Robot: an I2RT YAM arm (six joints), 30 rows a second.
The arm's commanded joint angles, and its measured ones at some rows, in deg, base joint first. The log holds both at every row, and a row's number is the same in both.
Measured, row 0:
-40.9 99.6 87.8 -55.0 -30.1 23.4
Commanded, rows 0 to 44:
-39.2 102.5 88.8 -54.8 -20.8 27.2
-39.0 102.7 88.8 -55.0 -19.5 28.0
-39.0 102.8 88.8 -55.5 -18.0 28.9
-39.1 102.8 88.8 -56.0 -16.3 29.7
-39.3 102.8 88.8 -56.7 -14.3 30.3
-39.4 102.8 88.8 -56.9 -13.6 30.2
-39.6 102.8 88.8 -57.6 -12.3 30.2
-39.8 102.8 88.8 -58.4 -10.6 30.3
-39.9 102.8 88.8 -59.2 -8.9 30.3
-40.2 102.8 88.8 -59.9 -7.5 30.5
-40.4 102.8 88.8 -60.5 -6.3 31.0
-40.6 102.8 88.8 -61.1 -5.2 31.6
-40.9 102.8 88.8 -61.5 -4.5 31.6
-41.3 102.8 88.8 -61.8 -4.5 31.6
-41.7 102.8 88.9 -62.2 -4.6 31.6
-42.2 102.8 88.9 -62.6 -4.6 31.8
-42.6 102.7 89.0 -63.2 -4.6 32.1
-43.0 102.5 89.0 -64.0 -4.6 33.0
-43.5 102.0 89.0 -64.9 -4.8 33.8
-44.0 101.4 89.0 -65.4 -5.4 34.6
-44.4 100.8 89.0 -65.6 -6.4 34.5
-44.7 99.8 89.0 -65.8 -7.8 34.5
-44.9 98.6 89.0 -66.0 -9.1 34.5
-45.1 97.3 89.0 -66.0 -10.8 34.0
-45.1 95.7 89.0 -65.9 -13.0 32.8
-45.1 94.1 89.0 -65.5 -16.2 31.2
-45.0 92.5 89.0 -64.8 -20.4 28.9
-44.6 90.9 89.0 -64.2 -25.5 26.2
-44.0 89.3 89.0 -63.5 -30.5 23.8
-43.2 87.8 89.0 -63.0 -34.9 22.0
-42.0 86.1 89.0 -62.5 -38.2 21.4
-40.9 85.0 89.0 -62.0 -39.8 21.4
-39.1 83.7 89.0 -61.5 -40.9 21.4
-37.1 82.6 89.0 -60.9 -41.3 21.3
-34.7 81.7 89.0 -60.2 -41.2 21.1
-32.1 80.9 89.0 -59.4 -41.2 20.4
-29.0 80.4 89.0 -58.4 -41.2 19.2
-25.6 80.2 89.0 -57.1 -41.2 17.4
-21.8 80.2 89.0 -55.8 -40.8 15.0
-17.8 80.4 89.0 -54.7 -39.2 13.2
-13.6 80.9 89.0 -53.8 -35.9 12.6
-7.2 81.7 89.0 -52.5 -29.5 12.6
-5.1 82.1 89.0 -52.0 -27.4 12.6
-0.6 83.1 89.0 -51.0 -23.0 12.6
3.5 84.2 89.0 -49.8 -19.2 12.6
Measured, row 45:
-4.9 82.1 88.1 -51.1 -30.8 15.5
